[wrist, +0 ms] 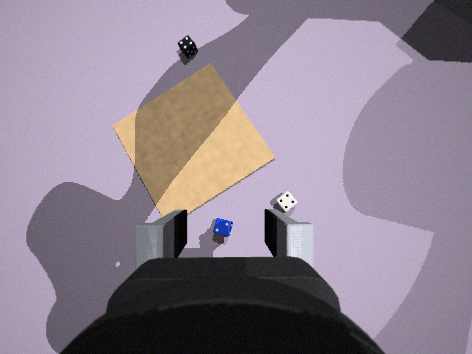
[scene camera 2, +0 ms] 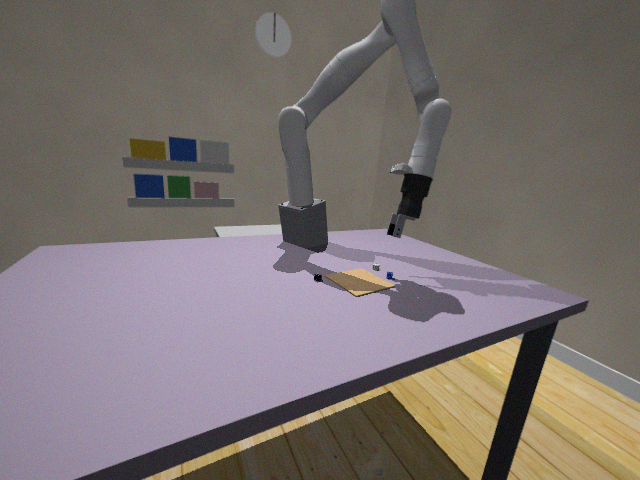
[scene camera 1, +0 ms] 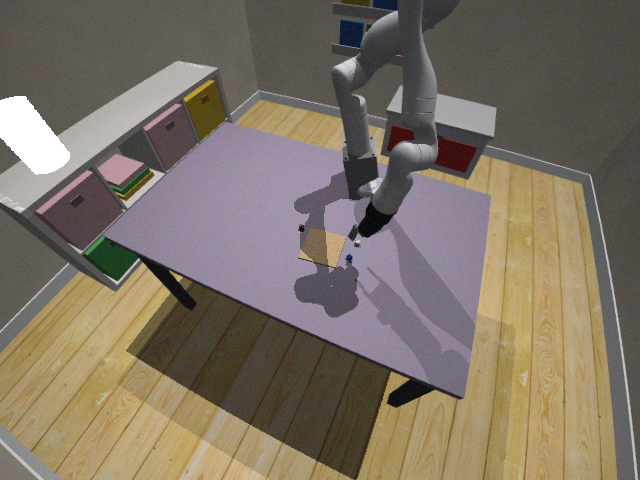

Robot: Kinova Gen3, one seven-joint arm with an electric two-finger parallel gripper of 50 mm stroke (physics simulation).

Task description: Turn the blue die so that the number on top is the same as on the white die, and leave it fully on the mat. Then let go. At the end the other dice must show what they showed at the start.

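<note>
The blue die lies on the table beside the mat, off it; its top shows two pips in the wrist view. The white die lies near it, also off the mat, with four pips on top. The black die lies beyond the mat's opposite side; several pips show. My gripper is open and empty, well above the table. In the wrist view the blue die appears between the fingers, far below them.
The dice and mat are on a purple table. The arm's grey base stands on it behind the mat. A low shelf unit with bins stands along the table's left side in scene camera 1. Arm shadows cross the mat.
</note>
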